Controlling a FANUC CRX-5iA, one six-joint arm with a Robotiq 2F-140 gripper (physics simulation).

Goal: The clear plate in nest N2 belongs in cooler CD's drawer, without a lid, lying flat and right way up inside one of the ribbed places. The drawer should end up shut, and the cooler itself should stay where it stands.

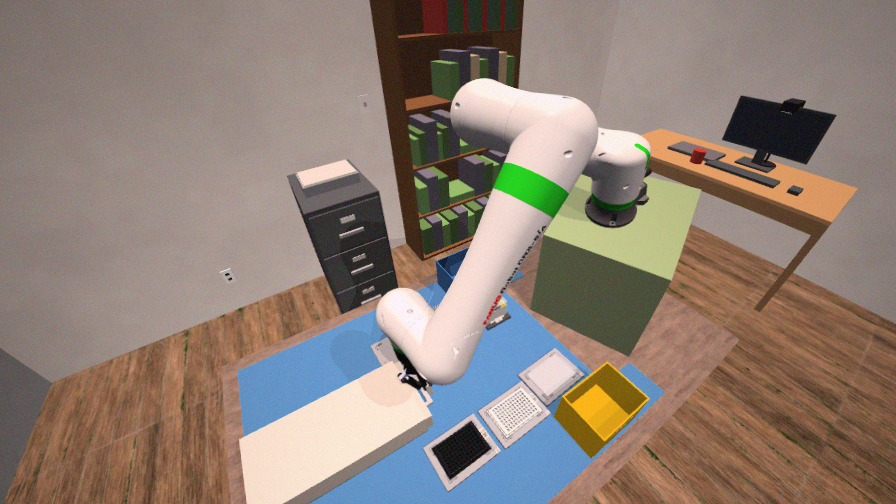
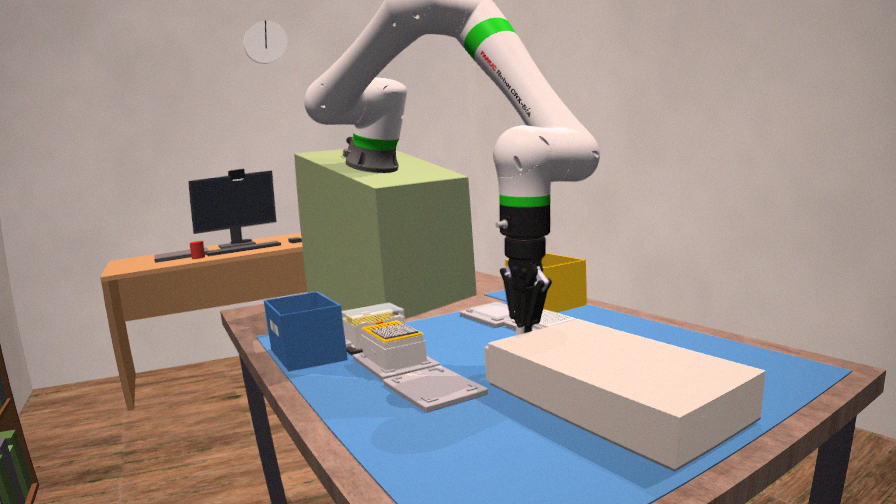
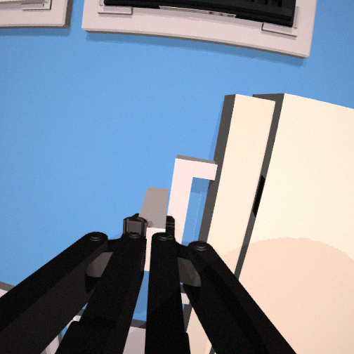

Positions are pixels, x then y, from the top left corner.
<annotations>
cream cooler: image 1 322,445; image 2; image 3
same spot on cream cooler: (image 3: 289,259) = (image 2: 552,330)
</annotations>
